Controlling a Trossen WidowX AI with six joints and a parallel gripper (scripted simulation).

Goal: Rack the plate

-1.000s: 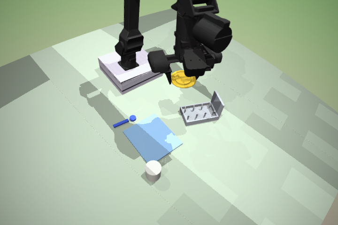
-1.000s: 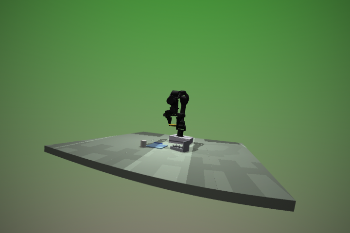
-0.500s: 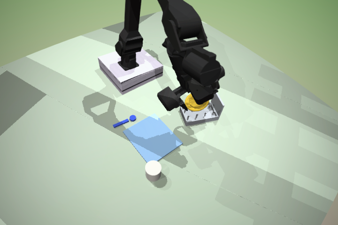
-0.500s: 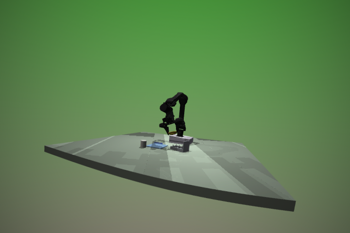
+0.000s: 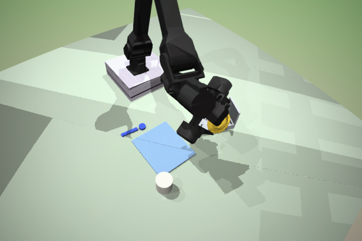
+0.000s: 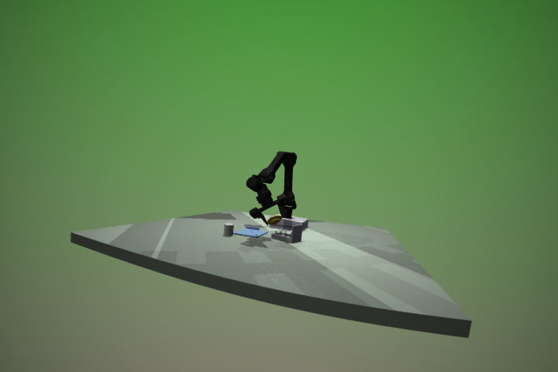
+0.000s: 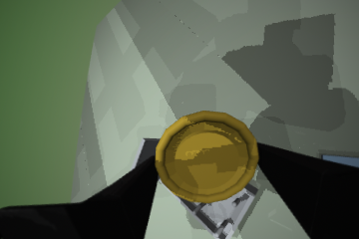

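My gripper tip is now 60 mm above the grey dish rack, 50 mm past it and 40 mm to the right of it. The rest, counted from my gripper tip: blue spoon 180 mm to the right, 170 mm behind, 80 mm below; white cup 220 mm to the right, 60 mm below, 30 mm ahead; yellow plate right at my gripper tip.
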